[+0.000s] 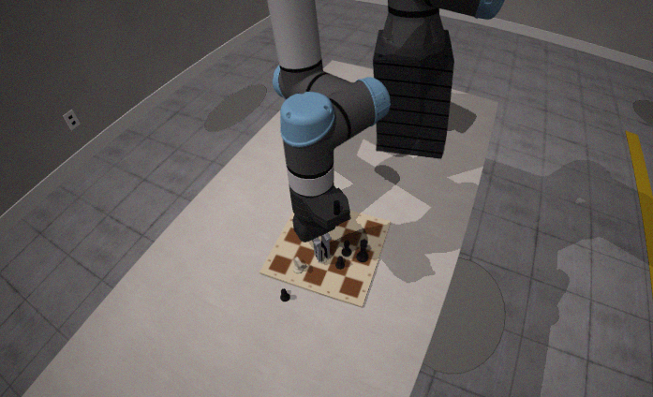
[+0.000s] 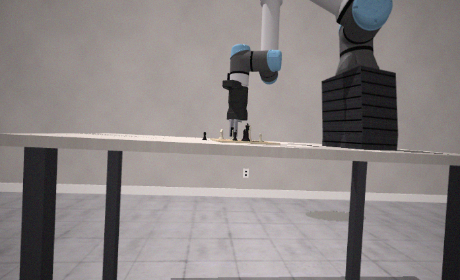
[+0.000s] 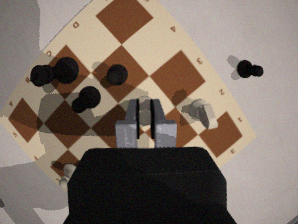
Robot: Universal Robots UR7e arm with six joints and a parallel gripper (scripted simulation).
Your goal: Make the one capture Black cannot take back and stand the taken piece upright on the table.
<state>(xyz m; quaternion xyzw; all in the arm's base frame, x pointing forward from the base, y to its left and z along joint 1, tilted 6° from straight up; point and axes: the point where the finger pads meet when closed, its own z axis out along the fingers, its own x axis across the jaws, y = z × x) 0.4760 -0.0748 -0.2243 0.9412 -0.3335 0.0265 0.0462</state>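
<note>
My gripper is now 4 cm past the chessboard and 3 cm above it. Round my hand: black king (8 cm to the left, 3 cm behind).
</note>
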